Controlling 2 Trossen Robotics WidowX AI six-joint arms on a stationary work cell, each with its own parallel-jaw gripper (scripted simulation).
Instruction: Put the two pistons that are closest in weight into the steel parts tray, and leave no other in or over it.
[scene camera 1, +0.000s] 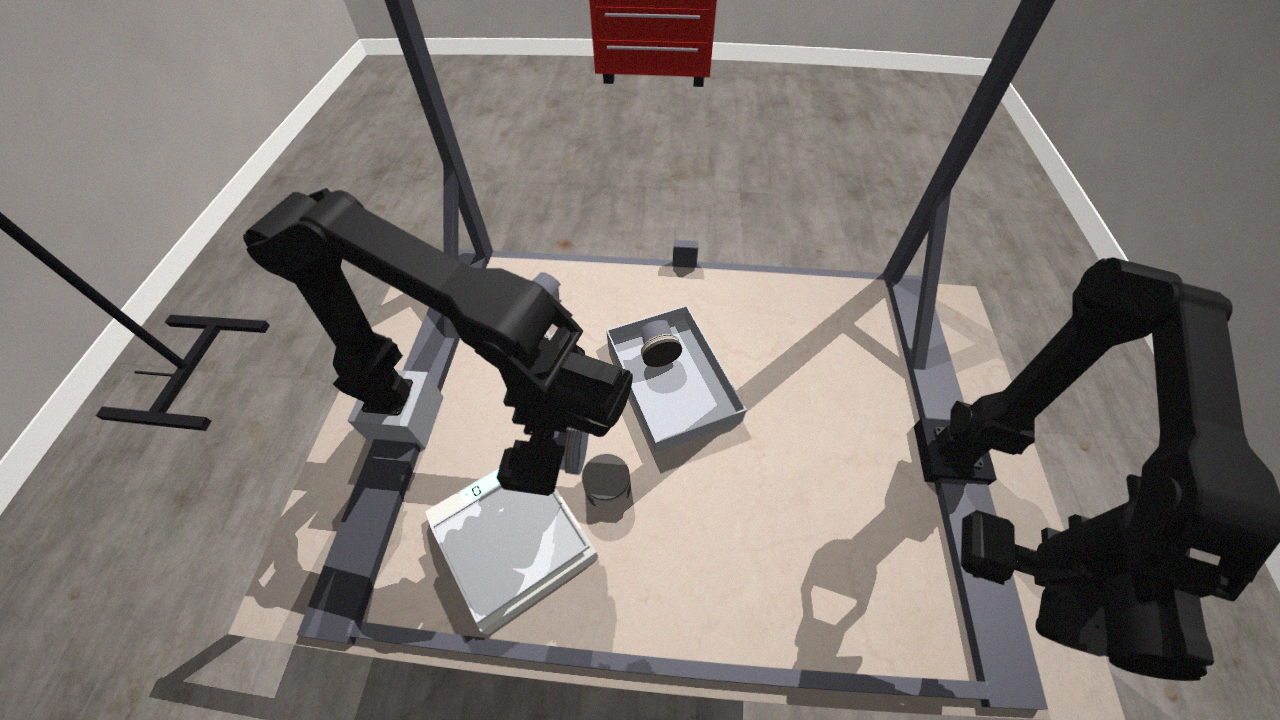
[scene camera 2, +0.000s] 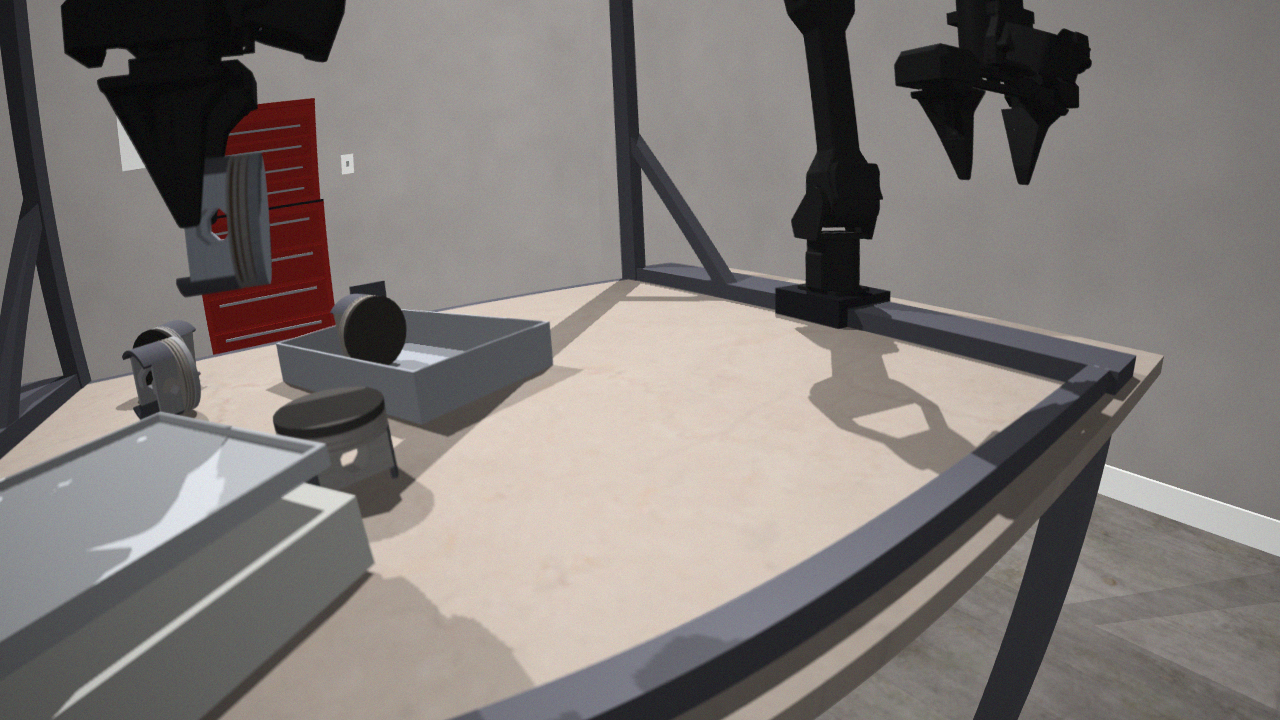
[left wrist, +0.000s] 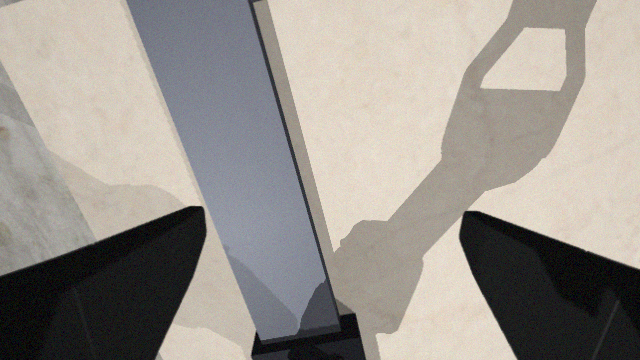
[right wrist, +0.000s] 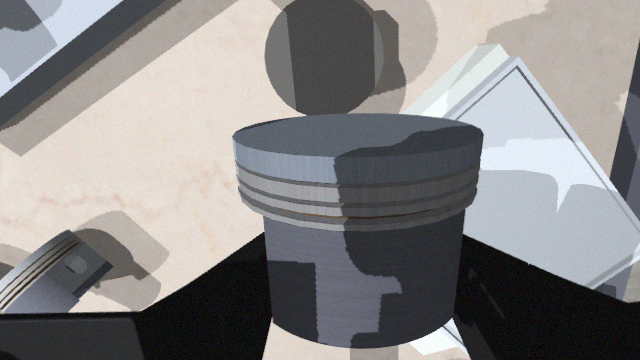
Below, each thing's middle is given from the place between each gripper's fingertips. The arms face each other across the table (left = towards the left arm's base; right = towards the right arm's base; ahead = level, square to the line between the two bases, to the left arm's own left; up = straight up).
My right hand is 21 cm past the steel parts tray (scene camera 2: 507, 350), 19 cm above it and 15 cm to the right of it. Round my right hand: scale pan (scene camera 2: 94, 525): 15 cm below, 10 cm ahead, 6 cm to the right; then scale (scene camera 2: 190, 637): 16 cm below, 9 cm ahead, 7 cm to the right.
Now: left hand 350 mm past the steel parts tray, 400 mm to the left of it and 190 mm above it. Also, from my left hand: scale pan 40 mm behind, 610 mm to the right, 150 mm below; scale 50 mm behind, 620 mm to the right, 160 mm below.
